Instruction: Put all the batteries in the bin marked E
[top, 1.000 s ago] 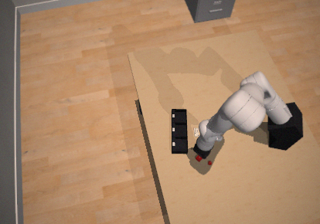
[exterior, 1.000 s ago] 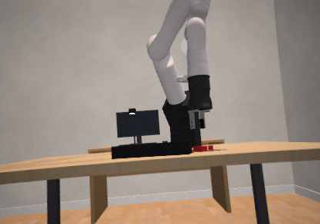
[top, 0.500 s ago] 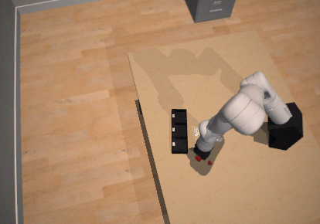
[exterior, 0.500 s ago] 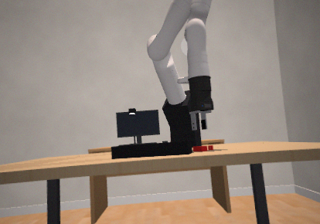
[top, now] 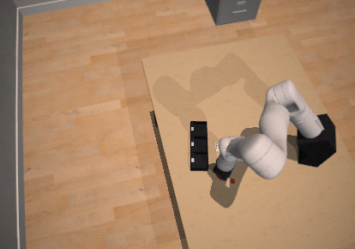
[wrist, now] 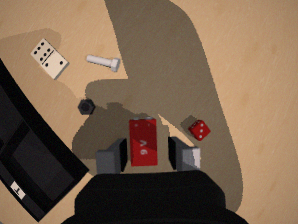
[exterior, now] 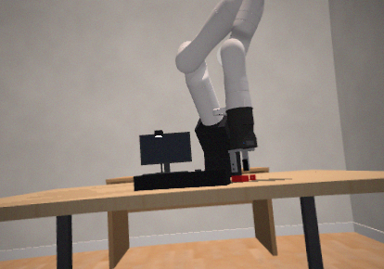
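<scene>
The red block battery lies 40 mm below my hand, 10 mm to the right of it and 10 mm behind it. From my hand the other things lie so: black round thing 70 mm to the right, 40 mm below; screw 80 mm to the right, 50 mm behind, 40 mm below; red cube 40 mm to the left, 40 mm below, 40 mm behind.
</scene>
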